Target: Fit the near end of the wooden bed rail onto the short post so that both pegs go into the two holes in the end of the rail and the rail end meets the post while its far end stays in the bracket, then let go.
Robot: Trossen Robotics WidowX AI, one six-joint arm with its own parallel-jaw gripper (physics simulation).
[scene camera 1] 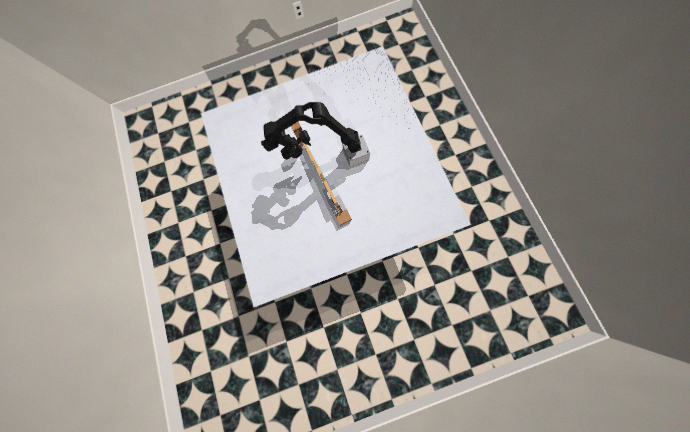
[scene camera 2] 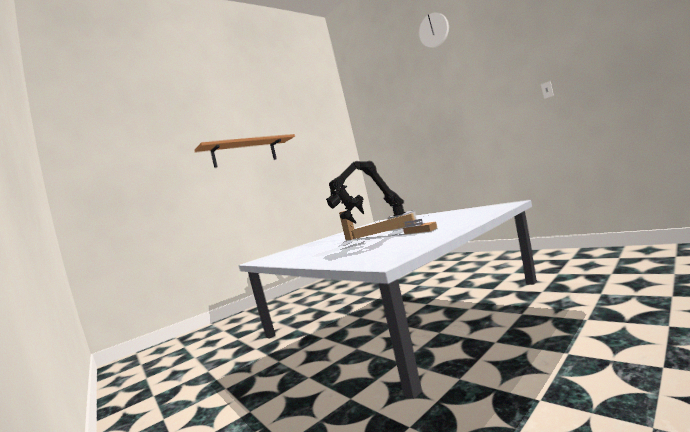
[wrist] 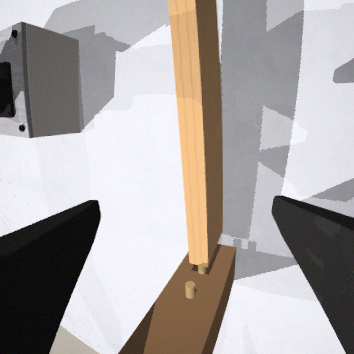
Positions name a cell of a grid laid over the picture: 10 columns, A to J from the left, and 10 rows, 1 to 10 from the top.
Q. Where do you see a short post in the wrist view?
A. E9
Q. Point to a wooden bed rail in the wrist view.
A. At F2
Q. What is my gripper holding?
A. Nothing.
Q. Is my gripper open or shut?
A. Open.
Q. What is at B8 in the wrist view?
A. My gripper.
